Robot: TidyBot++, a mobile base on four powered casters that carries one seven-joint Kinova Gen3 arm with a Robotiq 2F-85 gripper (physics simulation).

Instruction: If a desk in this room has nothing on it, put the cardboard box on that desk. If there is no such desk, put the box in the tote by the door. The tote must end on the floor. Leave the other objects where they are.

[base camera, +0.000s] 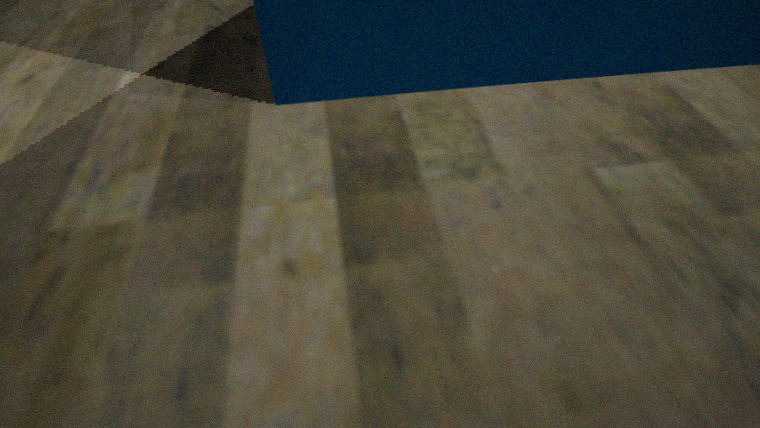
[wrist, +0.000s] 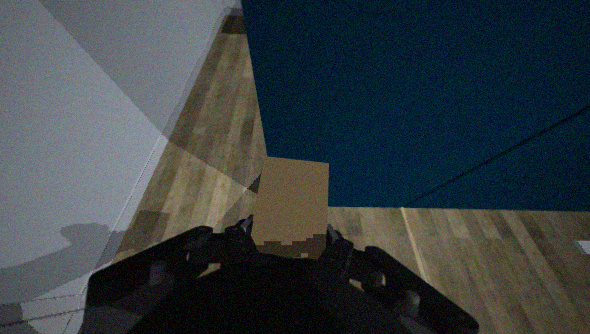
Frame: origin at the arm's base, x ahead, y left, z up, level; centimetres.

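Seen in the pictures: gripper, between the fingertips: [wrist: 289,229].
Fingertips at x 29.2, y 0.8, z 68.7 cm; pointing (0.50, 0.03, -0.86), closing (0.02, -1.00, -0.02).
A point is followed by its place in that frame.
The cardboard box [wrist: 292,202] @(x 30.9, y 0.8, z 71.4 cm) is a plain brown block between the fingers in the wrist view, at the lower middle. My gripper [wrist: 289,229] @(x 29.2, y 0.8, z 68.7 cm) is shut on it, with one fingertip at each side. The box is held up off the floor. No desk and no tote can be made out in either view.
A dark blue partition [base camera: 505,42] @(x 68.9, y -18.9, z -32.8 cm) [wrist: 425,100] @(x 70.3, y -31.2, z 54.2 cm) stands ahead and to the right, its near corner left of the middle in the base view. A pale grey wall [wrist: 75,125] @(x 75.1, y 112.5, z 15.1 cm) runs along the left in the wrist view. A strip of wooden floor [wrist: 215,110] @(x 151.2, y 88.8, z -39.7 cm) lies between them.
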